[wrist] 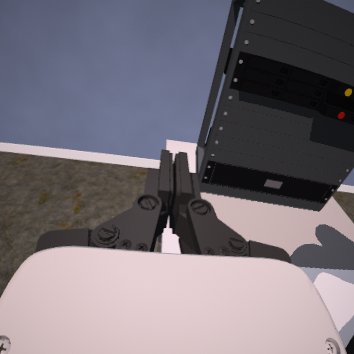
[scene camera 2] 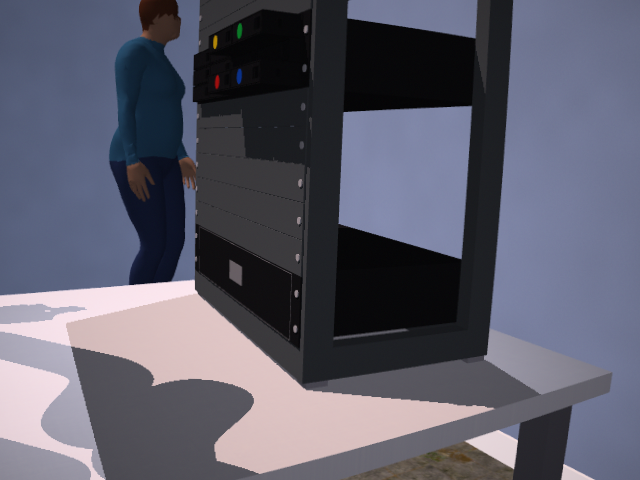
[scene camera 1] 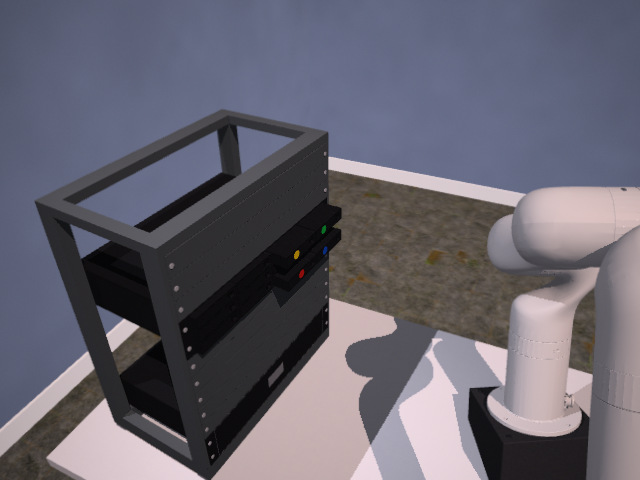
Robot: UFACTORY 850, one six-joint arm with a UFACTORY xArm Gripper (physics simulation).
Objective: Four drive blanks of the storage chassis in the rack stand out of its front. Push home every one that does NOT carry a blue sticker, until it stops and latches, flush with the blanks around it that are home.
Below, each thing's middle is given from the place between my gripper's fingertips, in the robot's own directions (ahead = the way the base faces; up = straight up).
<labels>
My hand is 260 mm short of the green-stickered blank (scene camera 1: pixel 323 217), 620 mm to the left of it and 50 mm below it.
</labels>
